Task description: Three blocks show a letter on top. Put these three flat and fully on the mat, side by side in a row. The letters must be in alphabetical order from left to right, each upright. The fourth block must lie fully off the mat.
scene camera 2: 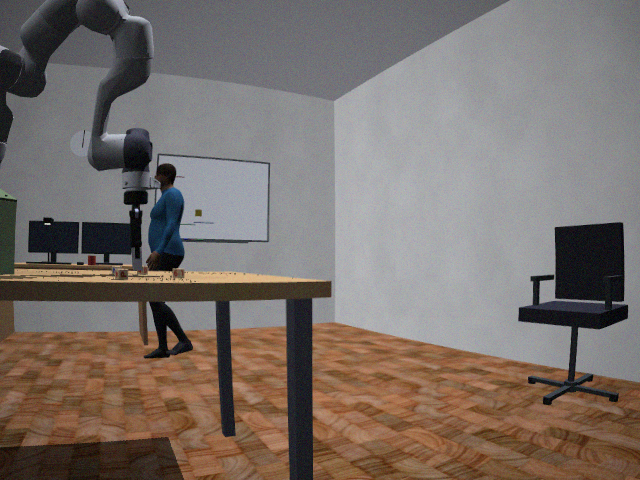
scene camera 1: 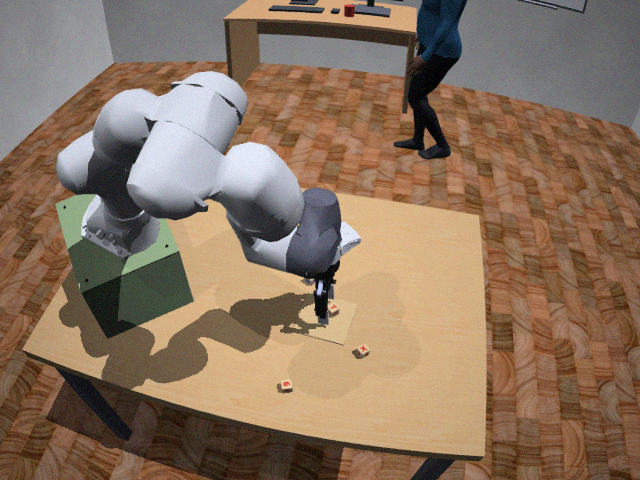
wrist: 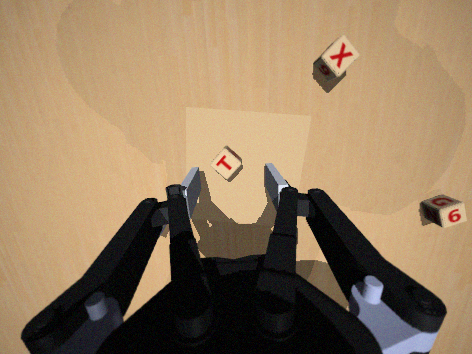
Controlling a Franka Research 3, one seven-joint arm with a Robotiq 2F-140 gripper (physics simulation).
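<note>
The T block (scene camera 1: 333, 308) (scene camera 2: 143, 270) (wrist: 227, 163) lies on the pale mat (scene camera 1: 338, 331) (wrist: 282, 137), its red letter turned askew. The X block (scene camera 1: 363, 350) (scene camera 2: 178, 273) (wrist: 341, 56) lies on the table off the mat, also askew. The block with a red 6 on top (scene camera 1: 286, 385) (scene camera 2: 121, 274) (wrist: 453, 216) lies off the mat, a G on its side. A block with blue marks (scene camera 1: 308, 281) (scene camera 2: 114, 270) shows partly behind the gripper, off the mat. My gripper (scene camera 1: 326, 307) (scene camera 2: 136, 265) (wrist: 232, 176) is partly open and empty, low over the mat, its fingertips close to the T block.
The wooden table (scene camera 1: 423, 310) (scene camera 2: 258, 289) carries the blocks and the arm's green base (scene camera 1: 149, 289). Behind it stand a desk (scene camera 1: 310, 24) and a person in blue (scene camera 1: 439, 31) (scene camera 2: 168, 222). An office chair (scene camera 2: 573, 312) stands at the right in scene camera 2.
</note>
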